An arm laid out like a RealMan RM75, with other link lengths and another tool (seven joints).
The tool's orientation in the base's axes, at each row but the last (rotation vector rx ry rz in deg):
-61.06 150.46 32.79
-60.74 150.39 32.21
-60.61 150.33 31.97
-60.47 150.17 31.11
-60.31 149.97 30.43
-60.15 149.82 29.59
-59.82 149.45 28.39
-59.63 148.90 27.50
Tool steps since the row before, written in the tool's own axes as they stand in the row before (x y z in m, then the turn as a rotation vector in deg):
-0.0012 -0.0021 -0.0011 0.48 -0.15 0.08
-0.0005 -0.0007 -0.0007 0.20 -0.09 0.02
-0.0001 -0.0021 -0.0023 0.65 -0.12 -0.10
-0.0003 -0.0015 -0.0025 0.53 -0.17 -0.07
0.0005 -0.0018 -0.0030 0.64 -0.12 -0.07
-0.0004 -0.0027 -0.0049 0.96 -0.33 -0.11
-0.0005 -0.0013 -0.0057 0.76 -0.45 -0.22
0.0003 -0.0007 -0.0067 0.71 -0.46 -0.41
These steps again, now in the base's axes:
0.0022 -0.0011 0.0009 -0.22 -0.36 -0.29
0.0008 -0.0005 0.0006 -0.08 -0.17 -0.11
0.0013 -0.0023 0.0016 -0.38 -0.52 -0.18
0.0010 -0.0019 0.0020 -0.26 -0.47 -0.18
0.0006 -0.0028 0.0021 -0.37 -0.50 -0.21
0.0016 -0.0036 0.0040 -0.45 -0.85 -0.34
0.0005 -0.0029 0.0051 -0.24 -0.86 -0.19
-0.0007 -0.0034 0.0058 -0.23 -0.91 0.00

